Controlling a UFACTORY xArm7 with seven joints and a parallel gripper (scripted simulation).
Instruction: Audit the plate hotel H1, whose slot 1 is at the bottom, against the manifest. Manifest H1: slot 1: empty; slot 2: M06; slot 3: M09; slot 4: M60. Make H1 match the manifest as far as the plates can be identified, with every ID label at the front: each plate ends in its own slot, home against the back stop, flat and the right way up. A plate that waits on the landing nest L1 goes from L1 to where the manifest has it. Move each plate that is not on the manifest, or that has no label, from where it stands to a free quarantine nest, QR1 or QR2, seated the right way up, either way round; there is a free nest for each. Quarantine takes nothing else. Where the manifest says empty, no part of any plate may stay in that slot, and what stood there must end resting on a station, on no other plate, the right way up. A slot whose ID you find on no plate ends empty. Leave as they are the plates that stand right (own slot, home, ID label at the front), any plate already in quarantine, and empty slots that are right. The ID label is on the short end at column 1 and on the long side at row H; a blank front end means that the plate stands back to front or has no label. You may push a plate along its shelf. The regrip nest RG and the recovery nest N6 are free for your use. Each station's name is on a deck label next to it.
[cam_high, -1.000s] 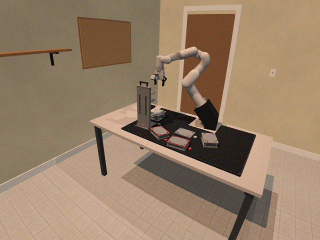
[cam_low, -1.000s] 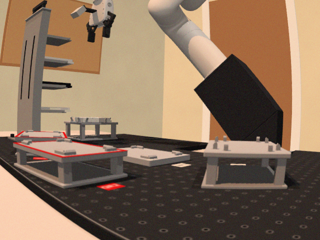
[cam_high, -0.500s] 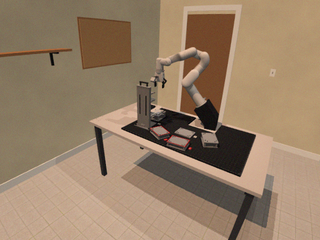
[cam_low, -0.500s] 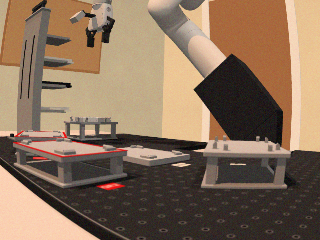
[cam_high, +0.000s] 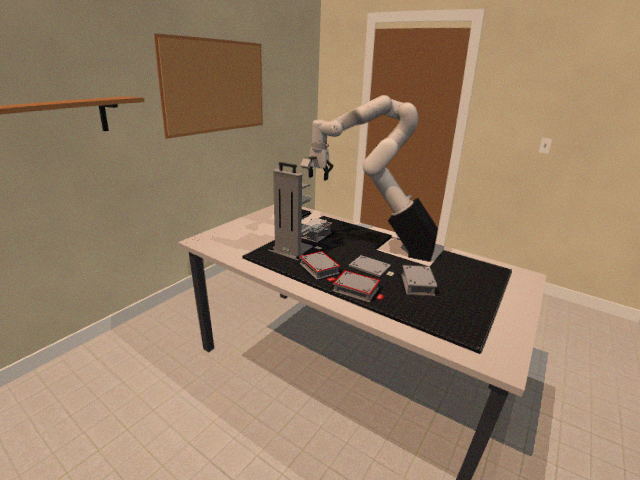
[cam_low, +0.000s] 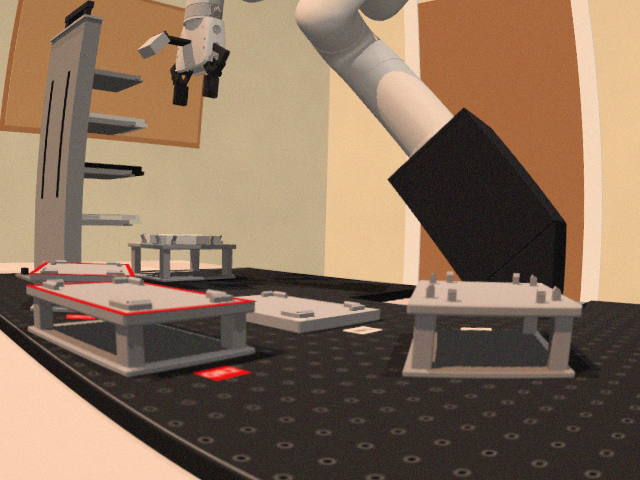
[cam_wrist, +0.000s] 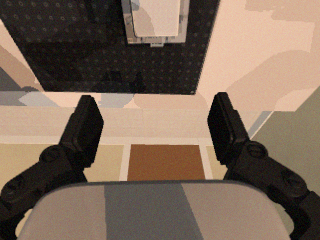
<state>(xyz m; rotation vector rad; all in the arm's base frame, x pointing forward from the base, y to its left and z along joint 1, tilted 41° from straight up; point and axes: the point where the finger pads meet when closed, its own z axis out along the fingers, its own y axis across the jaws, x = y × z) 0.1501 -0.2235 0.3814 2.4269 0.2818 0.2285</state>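
My hand is 1 cm short of the pale plate and 26 cm above it. From my hand the other things lie so: hotel tower (27 cm ahead, 4 cm to the left, 13 cm below); black plate (19 cm ahead, 3 cm to the left, 15 cm below); clear plate (19 cm ahead, 3 cm to the left, 23 cm below).
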